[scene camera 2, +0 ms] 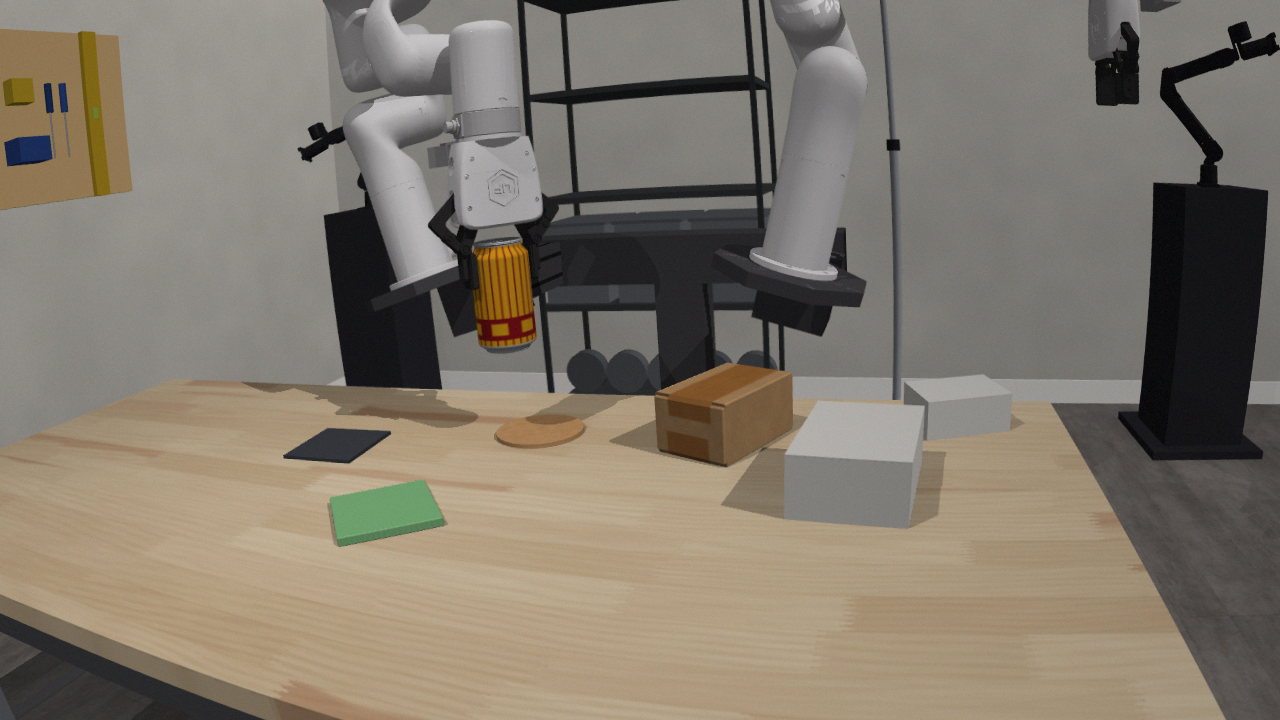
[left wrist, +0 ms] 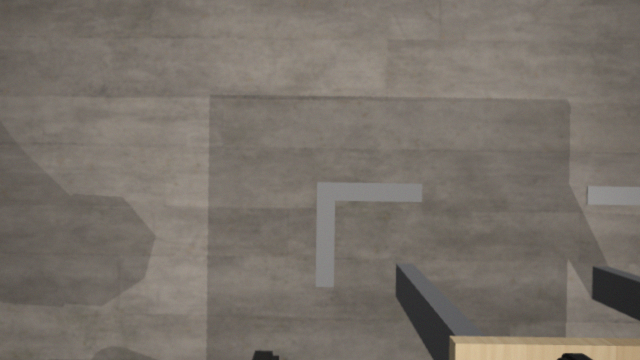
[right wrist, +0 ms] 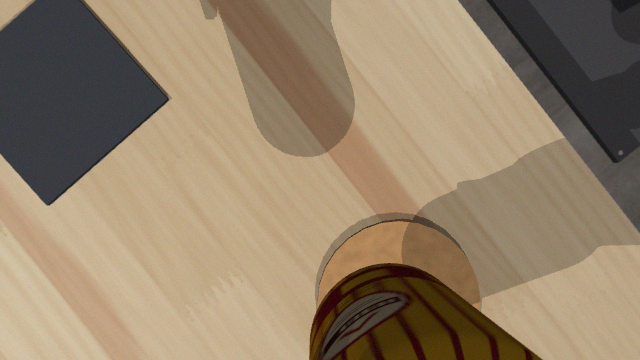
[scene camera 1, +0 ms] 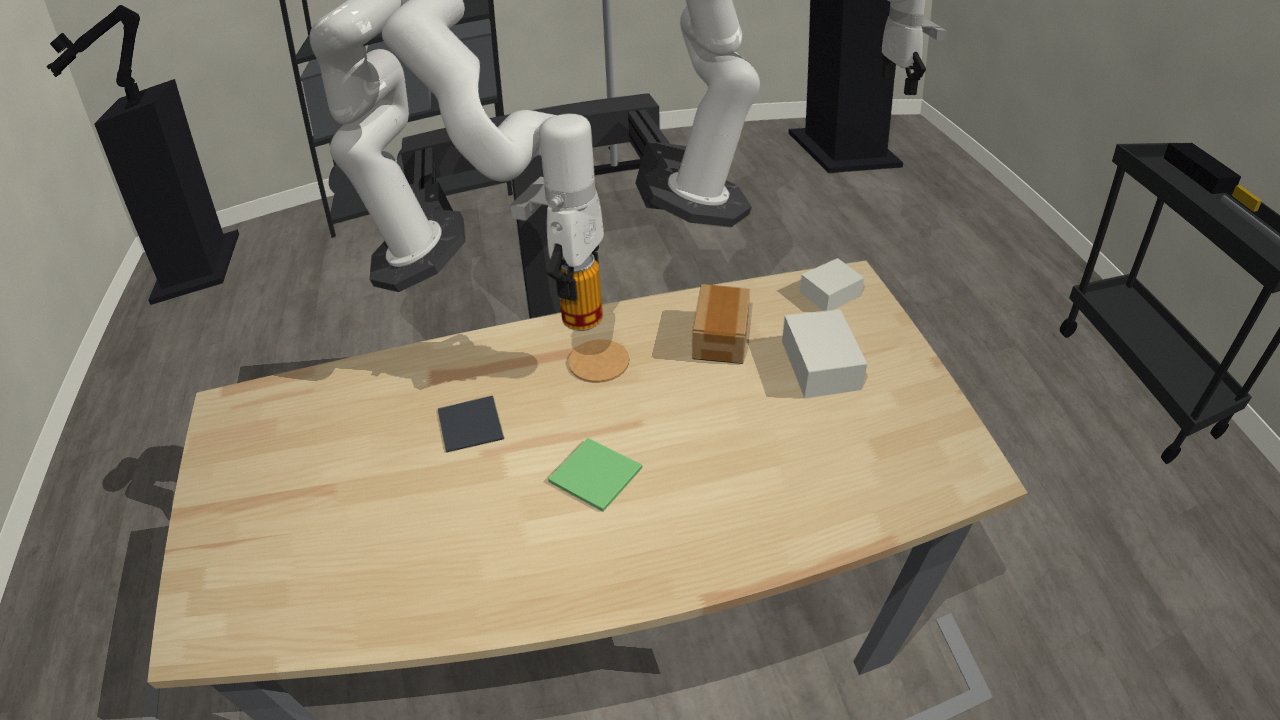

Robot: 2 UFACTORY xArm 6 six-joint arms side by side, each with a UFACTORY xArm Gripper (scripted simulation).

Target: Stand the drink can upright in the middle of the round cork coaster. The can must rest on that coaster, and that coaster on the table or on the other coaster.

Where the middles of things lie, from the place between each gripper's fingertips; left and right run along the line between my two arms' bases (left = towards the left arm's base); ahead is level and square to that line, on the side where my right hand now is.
The round cork coaster [scene camera 2: 539, 431] lies 10 mm behind my right hand, 20 mm to the left of it and 200 mm below it. Round my right hand: brown cardboard box [scene camera 2: 719, 416] 10 mm behind, 250 mm to the left, 160 mm below; drink can [scene camera 2: 504, 310] 30 mm below; dark square coaster [scene camera 1: 476, 422] 70 mm ahead, 220 mm to the right, 200 mm below.
The pale block [scene camera 2: 851, 463] is 390 mm ahead of my left hand [scene camera 2: 1116, 104], 370 mm to the right of it and 360 mm below it. From my left hand the other things lie so: round cork coaster: 740 mm to the right, 390 mm below, 260 mm ahead; brown cardboard box: 520 mm to the right, 350 mm below, 270 mm ahead; drink can: 770 mm to the right, 280 mm ahead, 220 mm below.
